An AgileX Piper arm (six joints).
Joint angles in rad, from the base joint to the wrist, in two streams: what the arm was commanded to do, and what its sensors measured. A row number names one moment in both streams.
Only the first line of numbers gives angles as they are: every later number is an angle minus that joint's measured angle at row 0.
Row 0, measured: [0.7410 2.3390 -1.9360 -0.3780 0.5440 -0.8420]
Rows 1 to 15, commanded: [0.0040 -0.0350 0.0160 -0.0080 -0.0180 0.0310]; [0.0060 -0.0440 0.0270 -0.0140 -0.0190 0.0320]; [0.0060 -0.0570 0.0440 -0.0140 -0.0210 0.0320]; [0.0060 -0.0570 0.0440 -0.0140 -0.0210 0.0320]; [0.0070 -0.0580 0.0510 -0.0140 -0.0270 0.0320]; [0.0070 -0.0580 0.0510 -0.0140 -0.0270 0.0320]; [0.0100 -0.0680 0.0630 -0.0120 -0.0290 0.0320]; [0.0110 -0.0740 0.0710 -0.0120 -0.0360 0.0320]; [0.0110 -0.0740 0.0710 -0.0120 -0.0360 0.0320]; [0.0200 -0.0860 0.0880 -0.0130 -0.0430 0.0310]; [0.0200 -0.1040 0.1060 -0.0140 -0.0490 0.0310]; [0.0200 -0.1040 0.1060 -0.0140 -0.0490 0.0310]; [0.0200 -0.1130 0.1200 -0.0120 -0.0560 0.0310]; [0.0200 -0.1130 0.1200 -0.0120 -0.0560 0.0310]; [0.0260 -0.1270 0.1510 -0.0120 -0.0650 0.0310]
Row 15, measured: [0.0190 -0.0960 0.1160 -0.0070 -0.0460 0.0290]
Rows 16 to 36, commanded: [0.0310 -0.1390 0.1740 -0.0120 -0.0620 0.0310]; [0.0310 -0.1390 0.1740 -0.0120 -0.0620 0.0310]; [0.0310 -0.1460 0.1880 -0.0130 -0.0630 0.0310]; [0.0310 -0.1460 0.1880 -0.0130 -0.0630 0.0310]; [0.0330 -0.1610 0.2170 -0.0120 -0.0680 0.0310]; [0.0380 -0.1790 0.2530 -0.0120 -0.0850 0.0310]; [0.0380 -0.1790 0.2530 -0.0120 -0.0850 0.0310]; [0.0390 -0.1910 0.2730 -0.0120 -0.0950 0.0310]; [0.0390 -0.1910 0.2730 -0.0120 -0.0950 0.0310]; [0.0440 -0.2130 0.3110 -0.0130 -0.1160 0.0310]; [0.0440 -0.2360 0.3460 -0.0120 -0.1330 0.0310]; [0.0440 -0.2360 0.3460 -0.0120 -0.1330 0.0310]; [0.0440 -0.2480 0.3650 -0.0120 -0.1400 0.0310]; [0.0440 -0.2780 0.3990 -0.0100 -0.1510 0.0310]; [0.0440 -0.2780 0.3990 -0.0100 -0.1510 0.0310]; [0.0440 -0.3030 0.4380 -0.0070 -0.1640 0.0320]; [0.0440 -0.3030 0.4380 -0.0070 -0.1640 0.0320]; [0.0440 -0.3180 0.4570 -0.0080 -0.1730 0.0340]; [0.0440 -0.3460 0.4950 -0.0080 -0.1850 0.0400]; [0.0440 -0.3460 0.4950 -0.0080 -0.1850 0.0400]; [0.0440 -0.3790 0.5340 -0.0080 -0.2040 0.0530]
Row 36, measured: [0.0420 -0.3290 0.4890 -0.0120 -0.1750 0.0330]
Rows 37 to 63, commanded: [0.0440 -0.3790 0.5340 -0.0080 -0.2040 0.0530]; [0.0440 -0.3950 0.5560 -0.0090 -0.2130 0.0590]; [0.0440 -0.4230 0.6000 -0.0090 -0.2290 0.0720]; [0.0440 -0.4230 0.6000 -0.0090 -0.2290 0.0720]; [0.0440 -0.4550 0.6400 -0.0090 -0.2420 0.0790]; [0.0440 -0.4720 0.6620 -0.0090 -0.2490 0.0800]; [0.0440 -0.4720 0.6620 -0.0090 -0.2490 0.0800]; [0.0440 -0.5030 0.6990 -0.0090 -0.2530 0.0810]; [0.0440 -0.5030 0.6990 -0.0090 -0.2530 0.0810]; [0.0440 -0.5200 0.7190 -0.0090 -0.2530 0.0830]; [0.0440 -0.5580 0.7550 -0.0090 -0.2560 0.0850]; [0.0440 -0.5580 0.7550 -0.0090 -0.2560 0.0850]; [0.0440 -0.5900 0.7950 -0.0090 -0.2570 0.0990]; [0.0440 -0.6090 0.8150 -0.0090 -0.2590 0.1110]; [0.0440 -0.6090 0.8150 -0.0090 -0.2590 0.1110]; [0.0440 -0.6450 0.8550 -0.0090 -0.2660 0.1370]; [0.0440 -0.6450 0.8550 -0.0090 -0.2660 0.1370]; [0.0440 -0.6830 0.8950 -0.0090 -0.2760 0.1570]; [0.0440 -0.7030 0.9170 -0.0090 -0.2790 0.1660]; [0.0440 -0.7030 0.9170 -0.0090 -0.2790 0.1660]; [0.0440 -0.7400 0.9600 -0.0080 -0.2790 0.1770]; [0.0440 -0.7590 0.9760 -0.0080 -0.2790 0.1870]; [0.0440 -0.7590 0.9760 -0.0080 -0.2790 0.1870]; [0.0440 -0.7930 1.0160 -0.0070 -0.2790 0.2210]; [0.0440 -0.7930 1.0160 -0.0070 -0.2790 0.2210]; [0.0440 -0.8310 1.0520 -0.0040 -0.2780 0.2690]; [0.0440 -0.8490 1.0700 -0.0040 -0.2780 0.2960]
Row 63, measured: [0.0420 -0.7970 1.0300 -0.0090 -0.2730 0.2240]
